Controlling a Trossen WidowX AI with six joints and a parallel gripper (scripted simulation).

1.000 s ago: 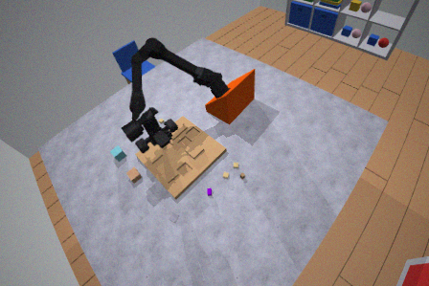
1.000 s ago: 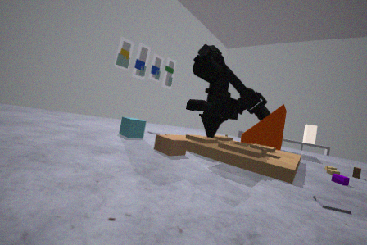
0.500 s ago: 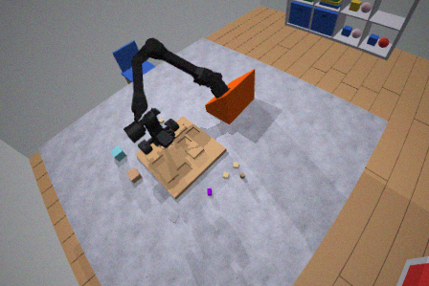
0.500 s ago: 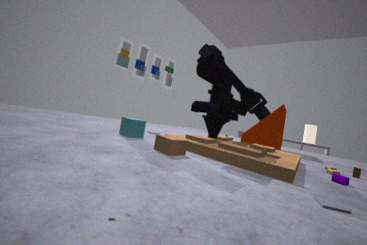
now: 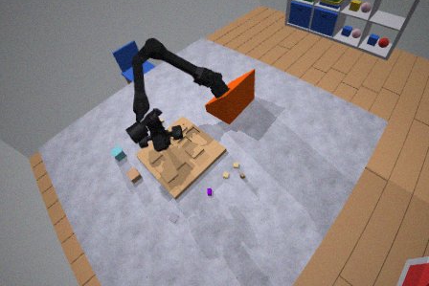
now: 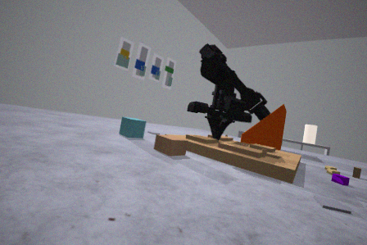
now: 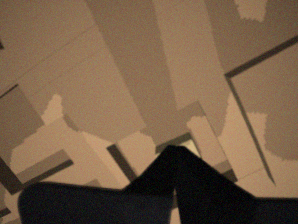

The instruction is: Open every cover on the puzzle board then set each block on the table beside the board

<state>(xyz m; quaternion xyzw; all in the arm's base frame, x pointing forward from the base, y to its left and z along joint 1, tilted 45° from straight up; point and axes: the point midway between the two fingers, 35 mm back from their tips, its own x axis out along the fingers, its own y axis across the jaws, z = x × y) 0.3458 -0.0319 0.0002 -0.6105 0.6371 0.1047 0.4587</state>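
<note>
Now: gripper tip 50 mm to the right of the tan puzzle board and 20 mm past it. From my gripper tip the other things lie so: cyan block: 190 mm ahead, 130 mm to the right; then small brown block: 330 mm to the left, 150 mm behind, 10 mm below; then purple block: 290 mm to the left, 20 mm behind, 10 mm below.
</note>
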